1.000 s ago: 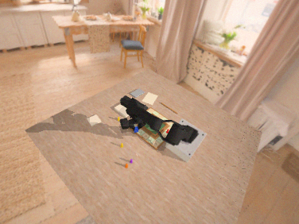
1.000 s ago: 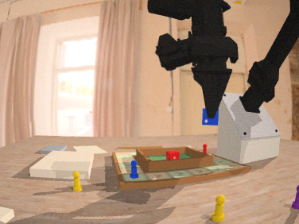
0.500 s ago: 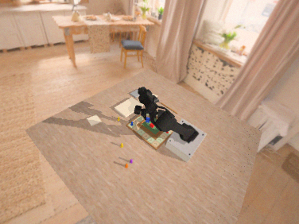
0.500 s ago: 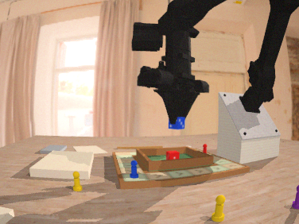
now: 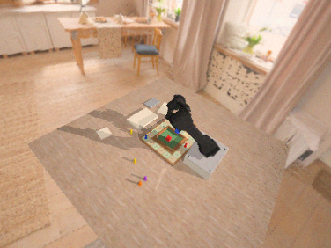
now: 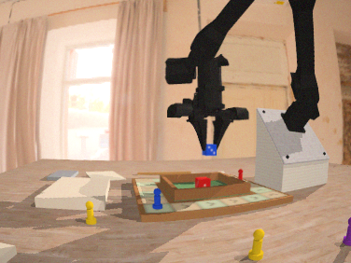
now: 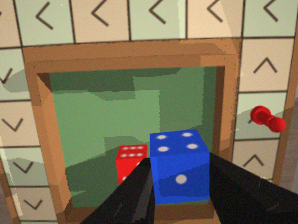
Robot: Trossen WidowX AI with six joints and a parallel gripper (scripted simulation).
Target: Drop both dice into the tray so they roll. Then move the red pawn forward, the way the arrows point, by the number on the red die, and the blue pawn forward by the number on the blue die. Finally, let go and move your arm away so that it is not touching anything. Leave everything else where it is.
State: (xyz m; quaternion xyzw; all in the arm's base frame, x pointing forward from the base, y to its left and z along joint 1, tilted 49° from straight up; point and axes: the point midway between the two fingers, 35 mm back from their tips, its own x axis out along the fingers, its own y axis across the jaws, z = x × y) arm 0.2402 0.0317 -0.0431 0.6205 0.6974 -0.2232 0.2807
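Now: gripper tip 80 mm past the red pawn and 70 mm above it. Also, from my gripper tip: green tray 30 mm ahead, 30 mm to the left, 90 mm below; blue pawn 130 mm ahead, 150 mm to the left, 70 mm below; thin wooden stick 70 mm ahead, 230 mm to the right, 90 mm below.
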